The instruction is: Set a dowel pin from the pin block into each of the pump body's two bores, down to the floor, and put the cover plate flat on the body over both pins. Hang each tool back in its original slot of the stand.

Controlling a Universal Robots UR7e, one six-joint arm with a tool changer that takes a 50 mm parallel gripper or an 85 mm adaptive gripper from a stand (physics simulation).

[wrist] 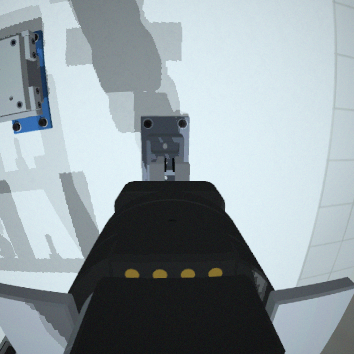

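Places are measured from the arm's base along level axes (x back, y right, z up), in metres.
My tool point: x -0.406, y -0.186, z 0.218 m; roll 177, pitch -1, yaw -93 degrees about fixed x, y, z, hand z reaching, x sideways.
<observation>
Behind a point stands the place of what it marks.
The grey pin block (165, 123) @[y -0.188, x -0.353, z -0.021 m] lies near the view's centre, with two dark screw holes at its far end. A recess with a small pale dot shows in it; the block's near part is hidden behind my fingers and gripper body. My gripper (170, 169) is over the block, its fingertips a narrow gap apart. It is shut on a dowel pin (170, 175) @[y -0.190, x -0.412, z 0.004 m], which shows as a pale strip between the dark pads; its lower end is hidden. The pump body (10, 75) @[y -0.028, x -0.284, z 0.034 m] is cut off at the left edge, and its bores do not show. The cover plate cannot be made out.
A blue base (30, 123) @[y -0.009, x -0.337, z -0.020 m] with dark screw holes lies under the grey body at the upper left. Shadows of the arm and other equipment fall across the white table (260, 125) @[y -0.313, x -0.359, z -0.026 m]. A tiled floor (345, 135) shows beyond the table's curved-looking right edge.
</observation>
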